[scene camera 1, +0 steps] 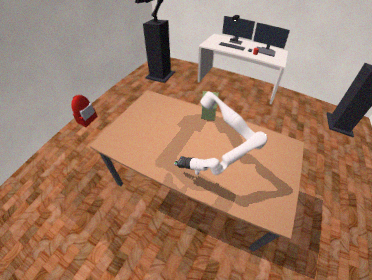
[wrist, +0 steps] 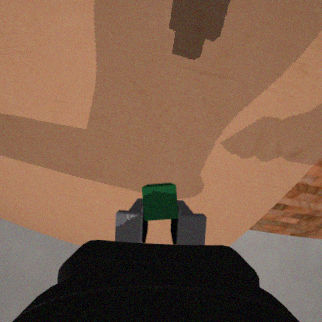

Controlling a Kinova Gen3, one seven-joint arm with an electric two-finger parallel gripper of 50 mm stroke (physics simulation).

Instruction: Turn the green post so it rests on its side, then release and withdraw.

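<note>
The green post [wrist: 160, 202] is between my fingers in the wrist view, with its end face towards the camera. In the scene view the post [scene camera 1: 176, 162] is a tiny green spot at the fingertips, too small to tell its tilt. My gripper [wrist: 159, 214] [scene camera 1: 178, 163] is shut on the post. It points sideways, roughly level, towards the left of the scene view, and is held above the front part of the wooden table [scene camera 1: 125, 120]. Its shadow falls apart from it on the table top. The post's far end is hidden.
A pale green panel [scene camera 1: 209, 113] stands at the table's back edge beside the arm's base. The arm reaches over the right half of the table. A white desk [scene camera 1: 210, 44] with monitors, dark pedestals and a red object [scene camera 1: 80, 111] stand beyond the table.
</note>
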